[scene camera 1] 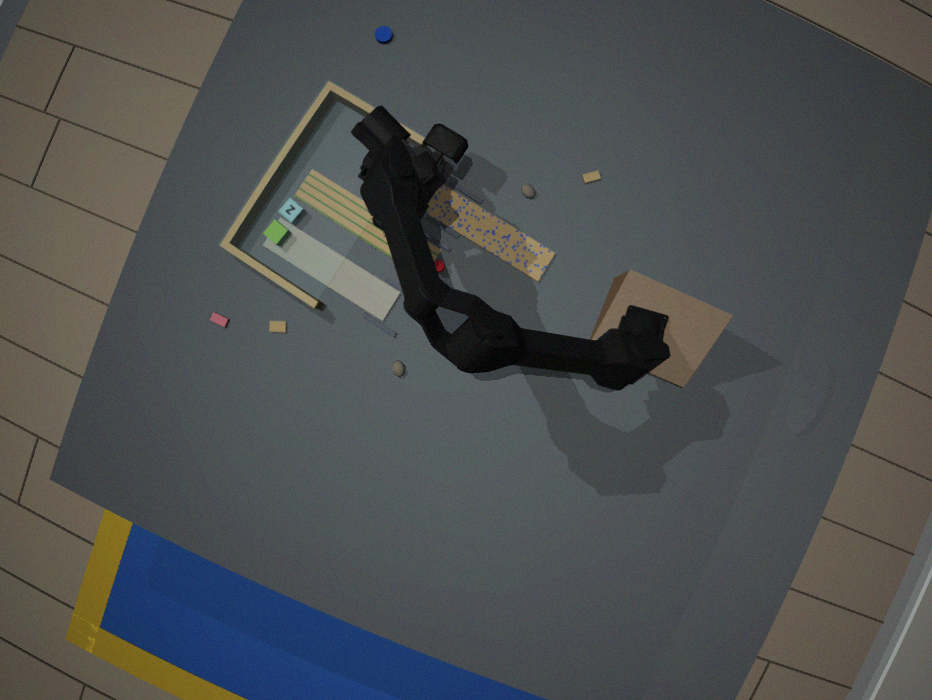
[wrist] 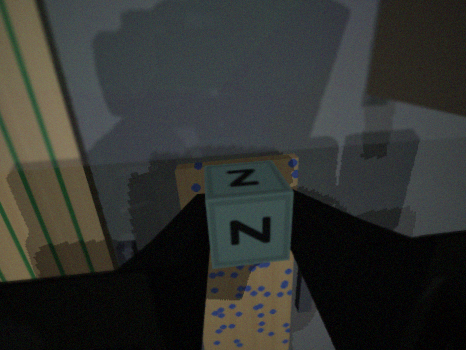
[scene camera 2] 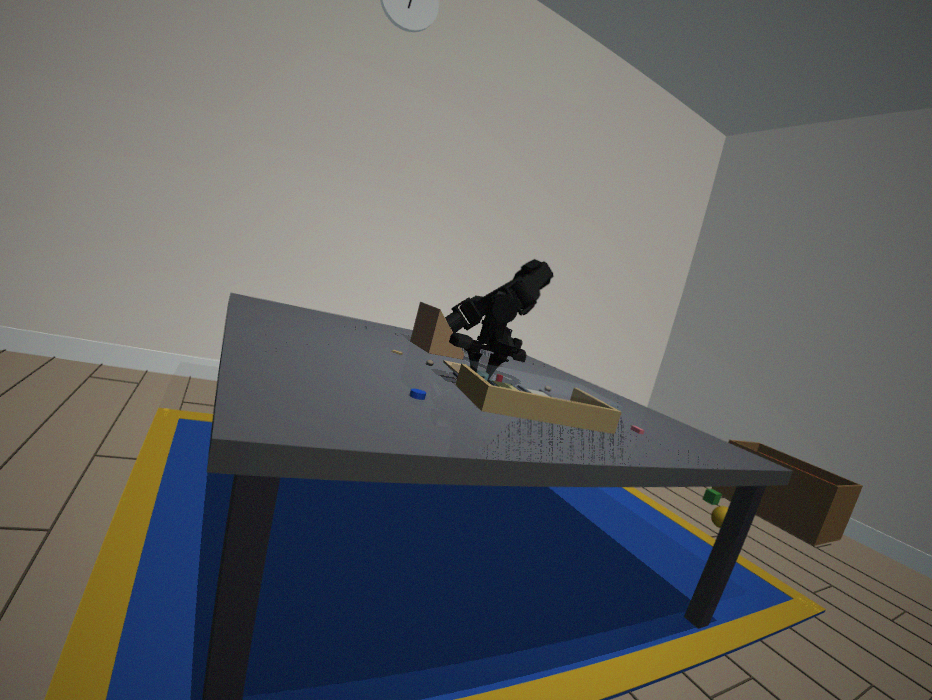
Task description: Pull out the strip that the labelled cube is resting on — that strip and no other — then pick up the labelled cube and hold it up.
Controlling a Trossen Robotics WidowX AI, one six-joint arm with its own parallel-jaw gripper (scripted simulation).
Path:
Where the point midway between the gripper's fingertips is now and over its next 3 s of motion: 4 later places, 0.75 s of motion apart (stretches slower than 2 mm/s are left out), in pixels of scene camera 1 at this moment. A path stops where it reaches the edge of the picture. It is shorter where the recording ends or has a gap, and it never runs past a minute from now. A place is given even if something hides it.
The gripper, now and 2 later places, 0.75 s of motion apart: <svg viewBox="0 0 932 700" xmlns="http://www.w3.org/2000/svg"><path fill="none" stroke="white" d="M424 191L453 206L479 219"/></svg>

